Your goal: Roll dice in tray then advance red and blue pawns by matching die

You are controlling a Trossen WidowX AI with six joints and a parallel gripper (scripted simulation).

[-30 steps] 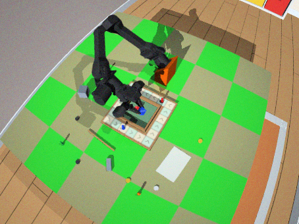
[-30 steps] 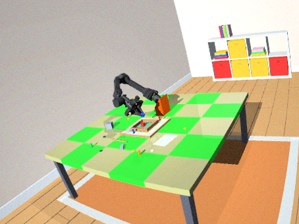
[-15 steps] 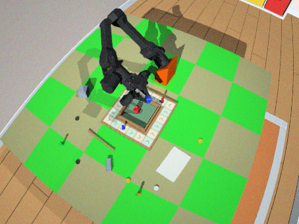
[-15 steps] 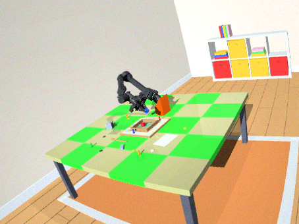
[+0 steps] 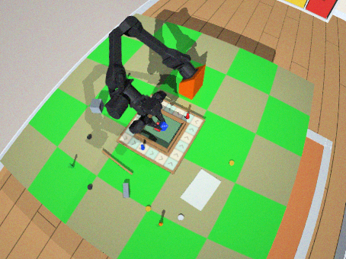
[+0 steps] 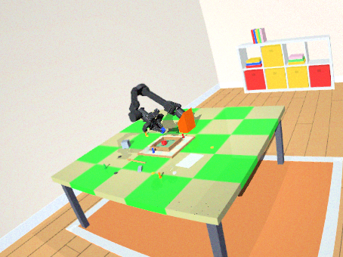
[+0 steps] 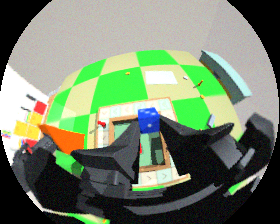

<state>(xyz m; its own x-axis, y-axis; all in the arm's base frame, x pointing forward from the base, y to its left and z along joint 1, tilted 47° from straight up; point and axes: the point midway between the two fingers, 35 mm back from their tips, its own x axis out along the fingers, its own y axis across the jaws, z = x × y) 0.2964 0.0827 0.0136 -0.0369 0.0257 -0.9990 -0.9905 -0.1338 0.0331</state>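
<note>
The red pawn lies 150 mm behind my gripper tip, 100 mm below it and 20 mm to the left of it. The rest, counted from my gripper tip: green tray (120 mm below, 40 mm to the right, 30 mm behind); then blue pawn (100 mm below, 80 mm ahead, 50 mm to the right); then white sheet (250 mm to the left, 130 mm below, 90 mm ahead).
</note>
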